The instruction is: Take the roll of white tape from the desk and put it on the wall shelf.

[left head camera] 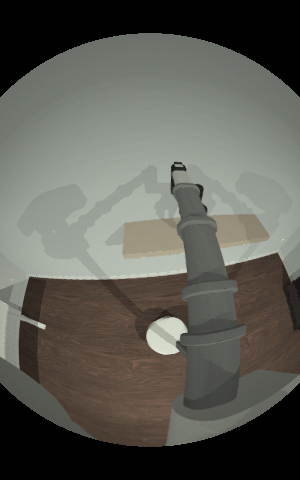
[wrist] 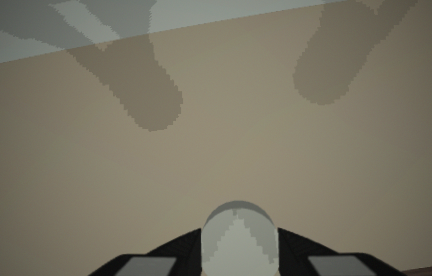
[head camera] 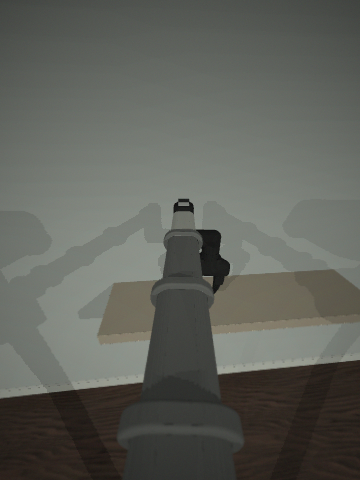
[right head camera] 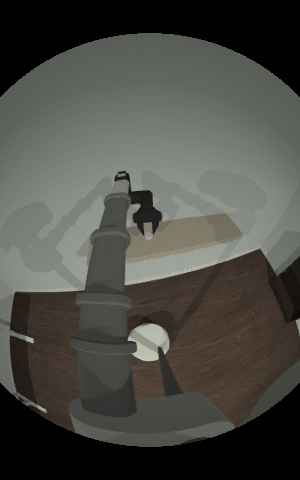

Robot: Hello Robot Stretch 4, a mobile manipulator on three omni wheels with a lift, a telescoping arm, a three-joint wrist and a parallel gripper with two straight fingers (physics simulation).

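My gripper is shut on the roll of white tape, with a dark finger on each side of it. The tan wall shelf is a flat board at the wall. In the wrist view the board fills most of the picture behind the tape, and the tape lies over it near its front edge. I cannot tell the height between them. In the head view the arm and wrist hide the tape; in the left head view the arm hides most of the gripper.
The telescoping arm reaches across the shelf's left part in the head view. The grey wall stands behind. A white round object is below on the brown wood surface. A dark box-like object is at the right.
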